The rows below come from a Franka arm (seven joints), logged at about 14 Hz.
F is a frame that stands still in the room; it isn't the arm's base.
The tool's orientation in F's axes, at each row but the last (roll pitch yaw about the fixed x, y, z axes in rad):
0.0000, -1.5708, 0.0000
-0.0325, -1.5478, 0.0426
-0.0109, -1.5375, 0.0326
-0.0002, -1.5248, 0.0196
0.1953, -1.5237, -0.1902
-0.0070, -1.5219, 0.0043
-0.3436, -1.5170, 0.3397
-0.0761, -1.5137, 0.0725
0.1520, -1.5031, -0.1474
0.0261, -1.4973, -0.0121
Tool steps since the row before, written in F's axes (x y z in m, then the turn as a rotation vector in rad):
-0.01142, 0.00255, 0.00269, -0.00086, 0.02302, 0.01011
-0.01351, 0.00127, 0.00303, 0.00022, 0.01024, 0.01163
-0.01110, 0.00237, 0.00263, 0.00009, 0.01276, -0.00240
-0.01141, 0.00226, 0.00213, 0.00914, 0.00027, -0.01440
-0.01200, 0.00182, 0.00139, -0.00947, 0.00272, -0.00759
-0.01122, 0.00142, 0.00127, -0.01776, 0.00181, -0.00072
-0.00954, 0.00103, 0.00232, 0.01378, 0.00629, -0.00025
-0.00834, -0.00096, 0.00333, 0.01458, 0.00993, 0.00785
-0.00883, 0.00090, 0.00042, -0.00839, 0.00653, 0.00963
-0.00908, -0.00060, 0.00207, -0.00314, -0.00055, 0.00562
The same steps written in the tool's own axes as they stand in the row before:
0.00269, 0.00255, 0.01142, 0.01011, 0.02302, 0.00086
0.00272, 0.00140, 0.01356, 0.01164, 0.01023, -0.00006
0.00226, 0.00261, 0.01113, -0.00238, 0.01276, -0.00045
0.00161, 0.00248, 0.01145, -0.01396, 0.00009, -0.00980
0.00082, 0.00189, 0.01204, -0.00804, 0.00270, 0.00909
0.00072, 0.00139, 0.01127, -0.00159, 0.00176, 0.01771
0.00185, 0.00095, 0.00965, 0.00056, 0.00634, -0.01375
0.00285, -0.00100, 0.00851, 0.00871, 0.00995, -0.01407
-0.00018, 0.00094, 0.00883, 0.00898, 0.00666, 0.00898
0.00140, -0.00047, 0.00921, 0.00537, -0.00050, 0.00355

